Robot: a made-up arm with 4 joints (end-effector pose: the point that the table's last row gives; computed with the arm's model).
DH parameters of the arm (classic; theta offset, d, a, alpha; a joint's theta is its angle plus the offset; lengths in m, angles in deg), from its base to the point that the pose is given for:
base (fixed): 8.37 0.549 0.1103 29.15
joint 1: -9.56 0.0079 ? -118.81
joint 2: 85.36 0.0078 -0.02 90
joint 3: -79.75 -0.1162 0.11 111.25
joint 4: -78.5 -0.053 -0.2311 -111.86
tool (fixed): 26.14 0.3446 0 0
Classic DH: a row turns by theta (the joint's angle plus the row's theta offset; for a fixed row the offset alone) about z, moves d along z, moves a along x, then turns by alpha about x.
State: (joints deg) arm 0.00 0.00 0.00 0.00
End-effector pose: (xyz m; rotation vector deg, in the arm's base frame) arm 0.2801 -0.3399 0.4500 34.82 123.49 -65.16
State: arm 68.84 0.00 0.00 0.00
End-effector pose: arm 0.5096 0.0034 0.6208 -10.71 92.51 -13.74
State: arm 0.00 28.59 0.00 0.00
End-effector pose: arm 0.2006 -0.3399 0.3581 19.77 146.98 -80.34
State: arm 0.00 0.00 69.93 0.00
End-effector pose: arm 0.2801 0.0186 0.1972 61.22 153.08 19.19
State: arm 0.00 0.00 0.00 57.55
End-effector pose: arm 0.3649 0.0171 0.5481 -24.00 96.54 -49.09
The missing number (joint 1, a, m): -0.0498
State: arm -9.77 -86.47 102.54 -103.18
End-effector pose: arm 0.2402 0.3915 0.1808 -19.24 -145.53 -53.21
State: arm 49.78 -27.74 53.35 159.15
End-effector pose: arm -0.3141 0.0460 0.4284 -30.79 -45.33 25.05
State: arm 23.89 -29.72 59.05 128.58
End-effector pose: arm -0.1868 0.1749 0.7041 -23.40 1.43 16.43
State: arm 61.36 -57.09 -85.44 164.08
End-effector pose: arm 0.3946 0.0350 0.3007 -91.06 -43.54 -103.97
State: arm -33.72 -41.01 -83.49 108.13
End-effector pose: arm 0.2243 -0.1001 0.3965 -117.49 53.36 -125.39
